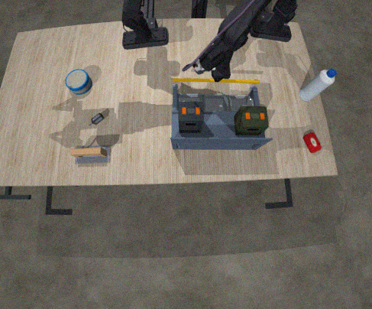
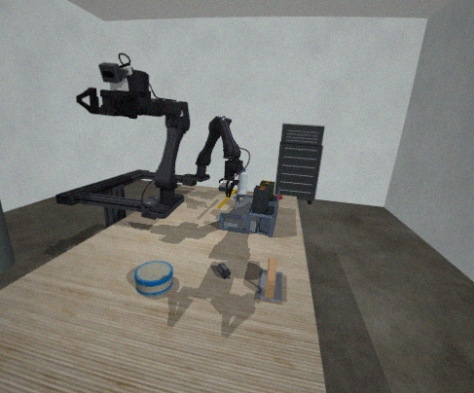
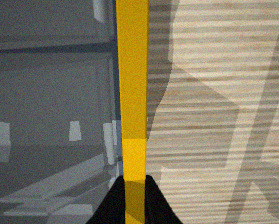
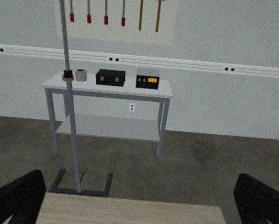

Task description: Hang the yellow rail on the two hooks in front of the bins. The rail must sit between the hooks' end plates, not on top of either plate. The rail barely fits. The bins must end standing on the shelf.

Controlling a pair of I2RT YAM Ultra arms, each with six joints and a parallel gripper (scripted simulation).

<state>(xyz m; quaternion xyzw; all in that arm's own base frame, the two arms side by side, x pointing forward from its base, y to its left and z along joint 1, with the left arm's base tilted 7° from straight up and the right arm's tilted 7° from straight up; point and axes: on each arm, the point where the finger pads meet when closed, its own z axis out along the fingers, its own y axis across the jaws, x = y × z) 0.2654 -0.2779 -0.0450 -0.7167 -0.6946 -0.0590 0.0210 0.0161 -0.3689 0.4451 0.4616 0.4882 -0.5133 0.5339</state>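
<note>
The blue-grey shelf lies 130 mm ahead of my left hand, 10 mm to the right of it and 50 mm below it. The rest, counted from my left hand: yellow rail (10 mm below); white bottle (40 mm ahead, 490 mm to the left, 30 mm below); red tin (290 mm ahead, 460 mm to the left, 110 mm below).
</note>
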